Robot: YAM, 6 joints.
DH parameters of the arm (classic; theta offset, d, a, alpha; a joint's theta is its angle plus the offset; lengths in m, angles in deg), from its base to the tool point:
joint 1: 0 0.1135 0.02 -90
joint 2: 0 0 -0.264 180
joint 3: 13.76 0 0.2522 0
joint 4: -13.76 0 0.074 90
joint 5: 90 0 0 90
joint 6: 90 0.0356 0 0
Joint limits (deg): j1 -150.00..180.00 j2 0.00..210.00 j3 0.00..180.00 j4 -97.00..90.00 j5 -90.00..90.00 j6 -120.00..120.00
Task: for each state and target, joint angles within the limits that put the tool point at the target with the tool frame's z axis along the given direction. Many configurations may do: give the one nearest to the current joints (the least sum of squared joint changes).
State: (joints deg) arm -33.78 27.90 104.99 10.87 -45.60 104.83
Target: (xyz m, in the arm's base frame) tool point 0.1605 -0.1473 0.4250 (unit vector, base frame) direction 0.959 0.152 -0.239
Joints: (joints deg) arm -50.39 64.55 77.62 -38.88 -56.70 104.83
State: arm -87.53 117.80 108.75 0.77 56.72 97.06
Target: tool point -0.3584 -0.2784 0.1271 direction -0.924 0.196 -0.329
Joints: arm -138.76 124.58 72.95 21.45 49.14 97.06
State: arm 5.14 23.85 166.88 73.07 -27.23 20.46
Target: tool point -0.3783 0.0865 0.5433 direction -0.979 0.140 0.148
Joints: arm -13.35 45.94 149.62 67.78 5.16 20.46
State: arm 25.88 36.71 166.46 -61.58 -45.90 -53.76
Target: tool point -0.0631 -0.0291 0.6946 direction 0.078 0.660 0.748
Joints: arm 38.60 67.02 152.55 -27.83 -27.83 -53.76
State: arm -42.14 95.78 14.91 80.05 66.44 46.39
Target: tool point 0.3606 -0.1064 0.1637 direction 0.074 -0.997 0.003
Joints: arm -11.20 113.99 50.67 63.96 74.55 46.39
